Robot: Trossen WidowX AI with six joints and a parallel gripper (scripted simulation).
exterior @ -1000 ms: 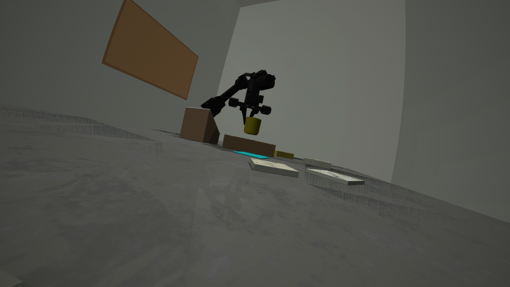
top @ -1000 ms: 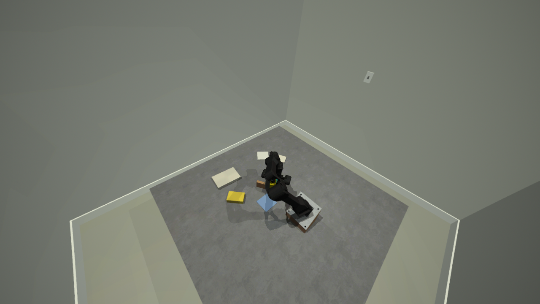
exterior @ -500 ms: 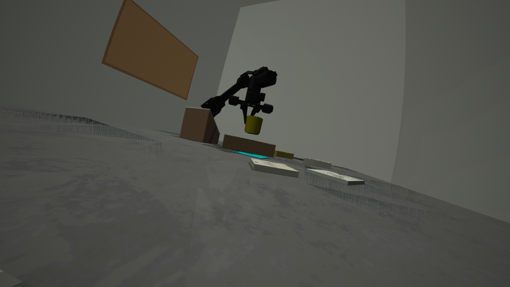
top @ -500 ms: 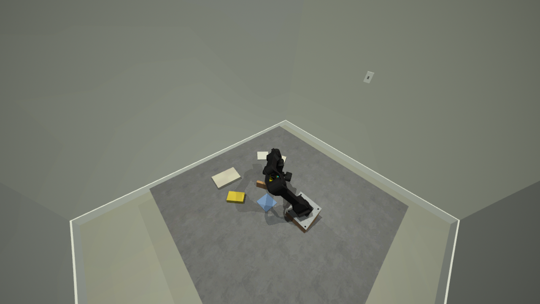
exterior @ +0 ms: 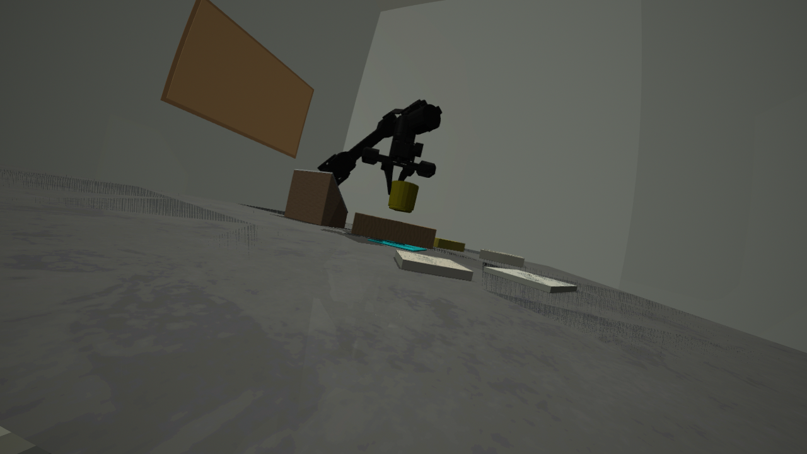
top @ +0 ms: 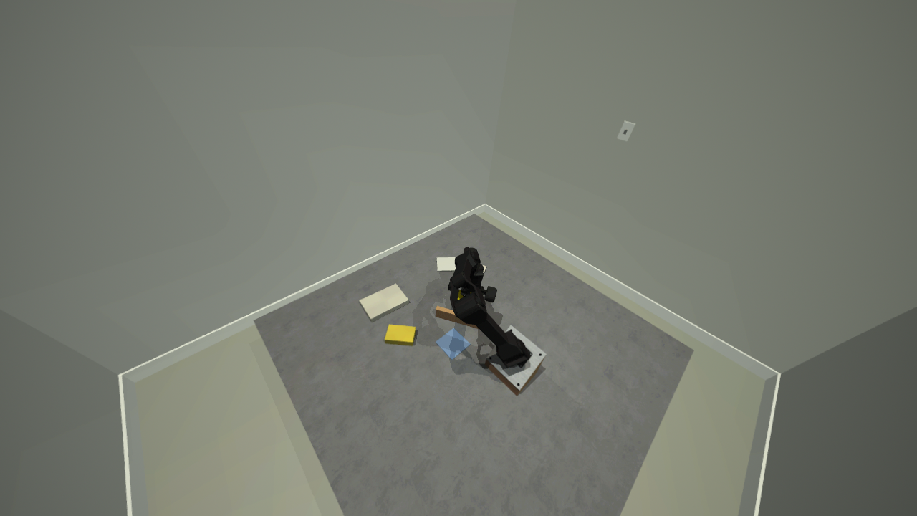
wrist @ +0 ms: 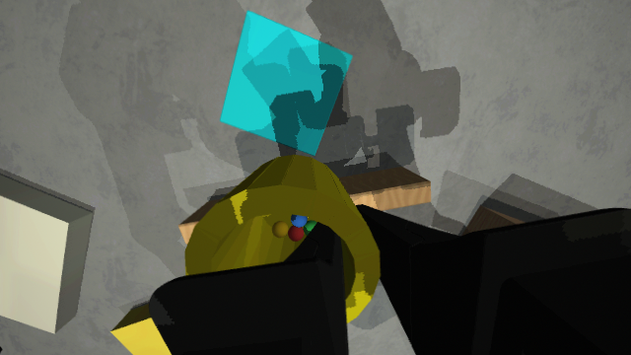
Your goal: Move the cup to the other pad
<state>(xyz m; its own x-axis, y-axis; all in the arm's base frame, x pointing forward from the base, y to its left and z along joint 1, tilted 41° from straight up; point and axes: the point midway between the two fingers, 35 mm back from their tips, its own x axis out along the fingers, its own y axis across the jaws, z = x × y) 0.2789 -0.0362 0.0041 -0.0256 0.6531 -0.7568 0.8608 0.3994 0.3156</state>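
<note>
My gripper tip is 120 mm above the cyan pad, 70 mm short of it and 60 mm to the left of it. From my gripper tip the other things lie so: yellow cup (20 mm to the left, 20 mm ahead); then wooden bar (100 mm below, 40 mm to the left, 10 mm ahead); then light blue pad (130 mm to the left, 120 mm below, 50 mm behind).
</note>
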